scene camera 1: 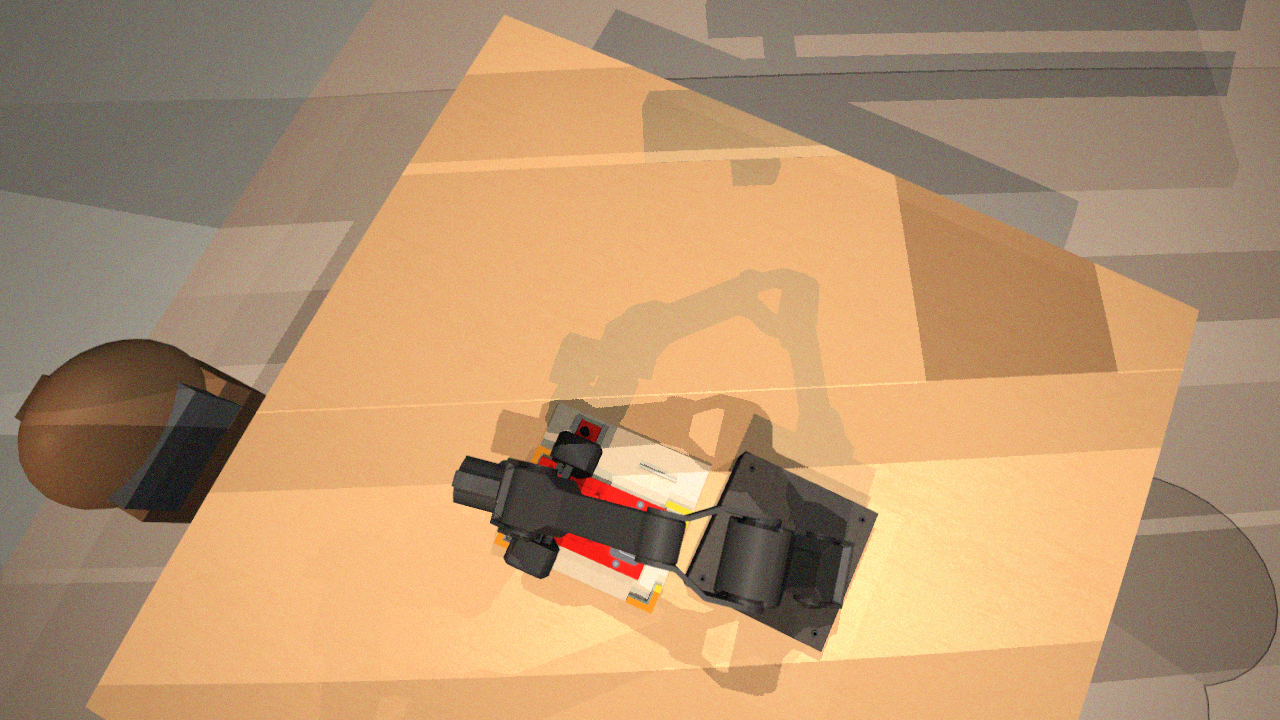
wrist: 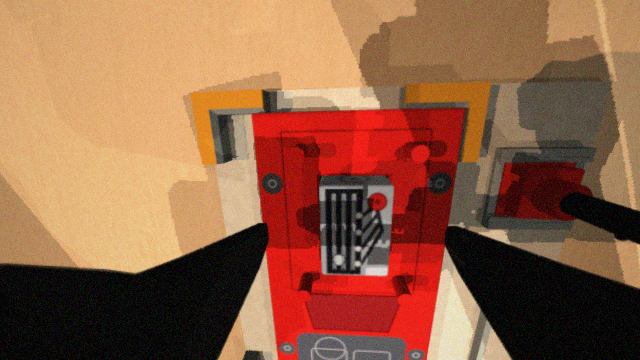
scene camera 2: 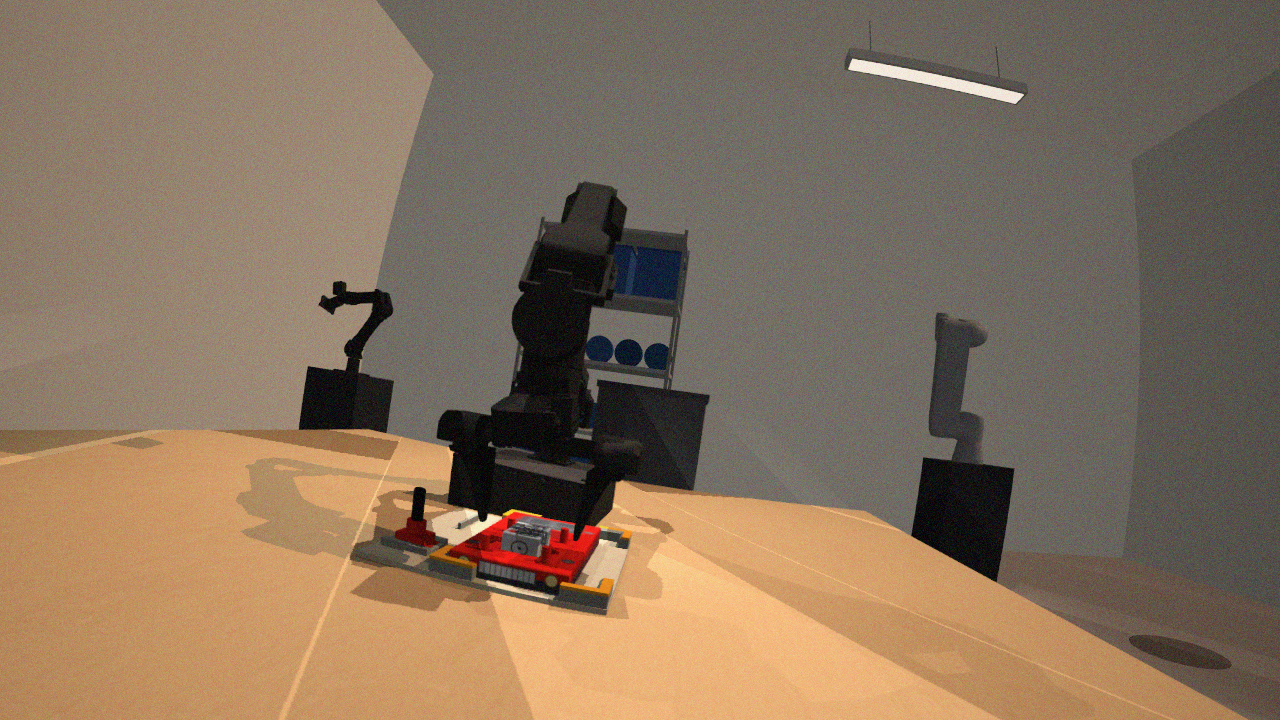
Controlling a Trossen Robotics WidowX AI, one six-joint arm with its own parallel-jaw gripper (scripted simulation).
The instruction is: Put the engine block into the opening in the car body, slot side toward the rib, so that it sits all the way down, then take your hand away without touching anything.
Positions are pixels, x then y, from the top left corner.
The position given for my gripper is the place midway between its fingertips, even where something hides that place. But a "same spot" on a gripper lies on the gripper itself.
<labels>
My gripper shows in scene camera 1, in the wrist view (354,233) and in scene camera 2. A grey engine block shows in the wrist view and in scene camera 2. One and the same spot on my gripper: (scene camera 2: 479,459) is (scene camera 1: 555,462). The same spot on the grey engine block: (wrist: 356,212) is (scene camera 2: 525,532).
</labels>
